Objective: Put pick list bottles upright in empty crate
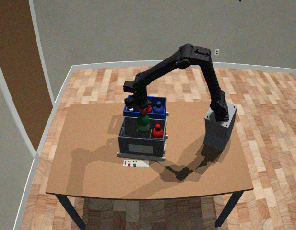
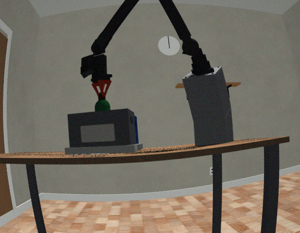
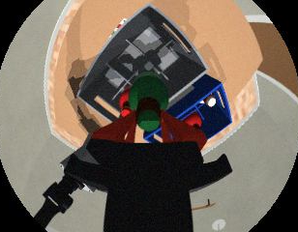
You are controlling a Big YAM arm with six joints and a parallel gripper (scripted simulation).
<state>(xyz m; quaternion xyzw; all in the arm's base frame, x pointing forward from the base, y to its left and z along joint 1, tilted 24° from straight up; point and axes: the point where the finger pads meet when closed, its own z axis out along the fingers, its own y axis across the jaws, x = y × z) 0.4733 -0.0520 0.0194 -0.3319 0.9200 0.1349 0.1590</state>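
The green-labelled bottle is 60 mm below my hand. The rest, counted from my hand: blue-labelled bottle 90 mm behind, 230 mm to the right, 170 mm below; red-labelled bottle 90 mm behind, 170 mm below; grey crate 40 mm to the left, 180 mm below.
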